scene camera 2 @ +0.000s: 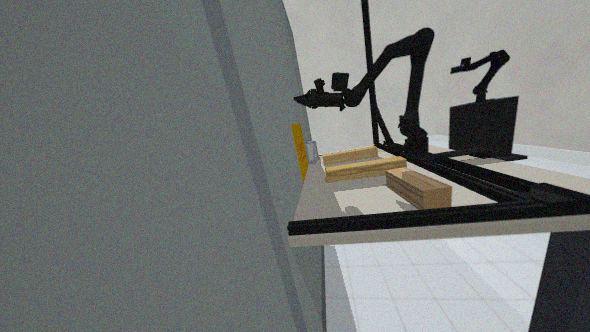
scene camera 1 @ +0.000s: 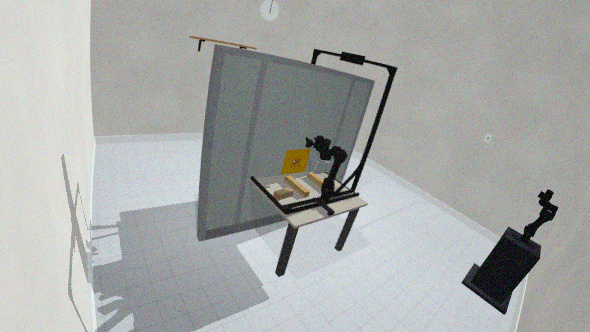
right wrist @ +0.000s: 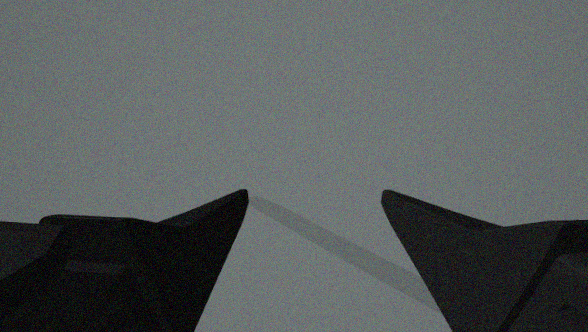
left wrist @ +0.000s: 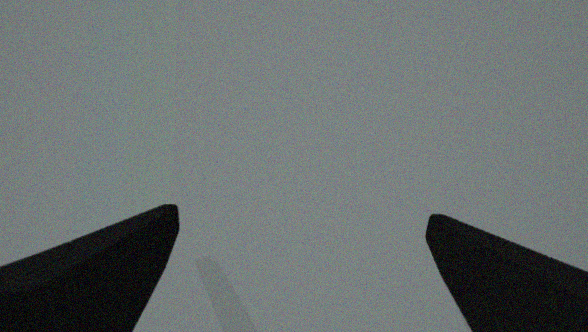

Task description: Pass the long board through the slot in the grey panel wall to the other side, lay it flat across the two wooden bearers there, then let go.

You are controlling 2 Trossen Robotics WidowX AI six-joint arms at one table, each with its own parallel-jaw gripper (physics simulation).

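Where they show: left gripper, fingertip midpoint: (scene camera 2: 295,100) (scene camera 1: 310,137) (left wrist: 304,221); right gripper, fingertip midpoint: (right wrist: 314,196); left arm's base, origin of the base link: (scene camera 2: 416,154) (scene camera 1: 324,199).
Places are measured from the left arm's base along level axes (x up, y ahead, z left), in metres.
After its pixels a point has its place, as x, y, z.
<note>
The grey panel wall (scene camera 1: 295,110) {0.524, 0.433, 0.100} (scene camera 2: 125,150) {0.197, 0.432, 0.579} stands behind the table. A yellow plate (scene camera 1: 289,157) {0.135, 0.432, 0.049} (scene camera 2: 298,145) {0.119, 0.431, 0.038} on it surrounds a small opening with something brownish in it, too small to identify. The long board cannot be made out. Two pale wooden bearers (scene camera 1: 297,185) {0.023, 0.193, 0.117} (scene camera 2: 365,169) {0.010, 0.214, 0.123} lie apart on the table. My left gripper (scene camera 1: 307,142) {0.308, 0.428, -0.115} (scene camera 2: 296,99) {0.308, 0.428, -0.115} (left wrist: 304,221) {0.308, 0.428, -0.115} is open and empty, above the plate's height and close to the wall, pointing at it. My right gripper (right wrist: 314,196) {0.379, 0.483, 0.000} is open and empty, facing a plain grey surface; the scene cameras do not show it.
A brown wooden block (scene camera 1: 283,194) {0.020, 0.122, 0.295} (scene camera 2: 418,189) {0.025, 0.168, 0.329} lies on the table (scene camera 1: 305,217) {-0.019, -0.105, 0.269} beside the bearers. Black rails edge the table. A tall black frame (scene camera 1: 382,107) {0.715, 0.017, -0.355} rises at its side. A small pale piece (scene camera 2: 313,151) {0.032, 0.400, -0.270} is by the wall. Another arm stands on a black pedestal (scene camera 1: 507,265) (scene camera 2: 482,127).
</note>
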